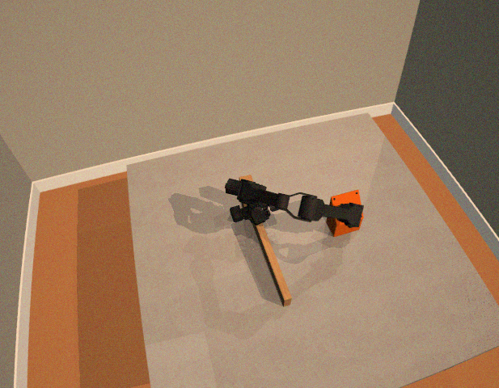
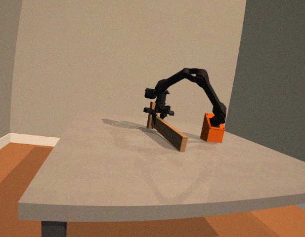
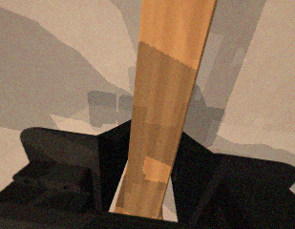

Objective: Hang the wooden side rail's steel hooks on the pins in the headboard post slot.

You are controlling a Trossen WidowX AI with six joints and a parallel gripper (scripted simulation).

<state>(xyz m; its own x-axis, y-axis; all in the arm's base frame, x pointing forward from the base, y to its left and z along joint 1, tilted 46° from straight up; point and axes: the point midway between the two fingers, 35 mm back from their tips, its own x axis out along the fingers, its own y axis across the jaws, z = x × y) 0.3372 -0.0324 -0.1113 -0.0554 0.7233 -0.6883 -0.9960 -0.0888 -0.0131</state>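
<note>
Right now the wooden headboard post is 10 cm to the right of my gripper tip, 4 cm above it and 1 cm ahead of it.
</note>
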